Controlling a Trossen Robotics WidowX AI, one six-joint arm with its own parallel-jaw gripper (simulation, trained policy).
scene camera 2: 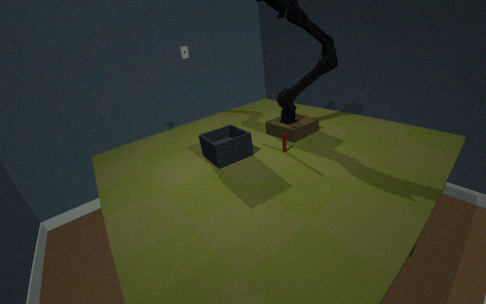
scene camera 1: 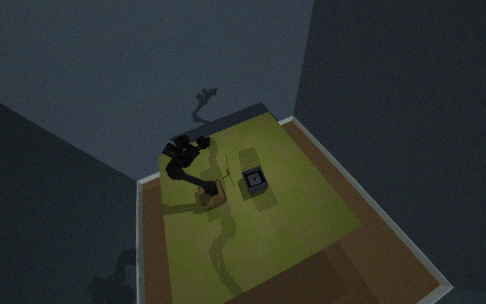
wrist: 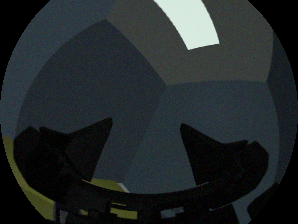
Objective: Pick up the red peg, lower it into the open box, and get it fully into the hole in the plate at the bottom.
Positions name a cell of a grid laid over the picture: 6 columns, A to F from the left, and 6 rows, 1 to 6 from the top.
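The gripper (wrist: C4) is visible, as is a dark blue box (scene camera 2: C4).
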